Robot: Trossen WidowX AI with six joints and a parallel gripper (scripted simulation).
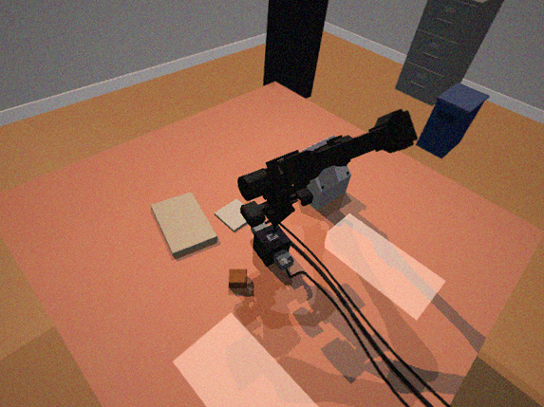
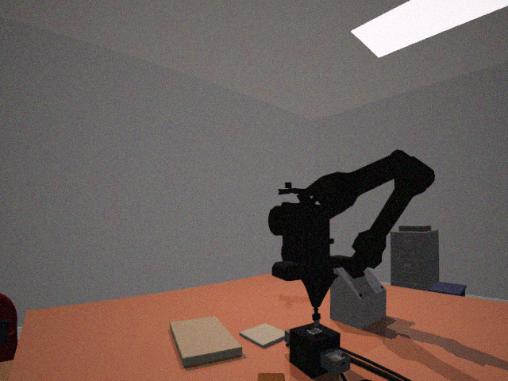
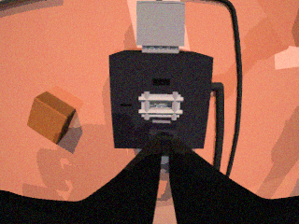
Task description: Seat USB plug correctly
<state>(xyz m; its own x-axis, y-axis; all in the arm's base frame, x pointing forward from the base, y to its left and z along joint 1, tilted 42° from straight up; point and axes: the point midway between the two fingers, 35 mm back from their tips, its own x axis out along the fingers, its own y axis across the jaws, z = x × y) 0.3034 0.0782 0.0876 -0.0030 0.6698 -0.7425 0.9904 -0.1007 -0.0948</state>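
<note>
Right now the USB plug is 20 mm below my gripper tip. Round my gripper tip: pale pad 180 mm to the right, 130 mm below; then USB socket 60 mm below; then brown block 130 mm ahead, 20 mm to the left, 120 mm below.
</note>
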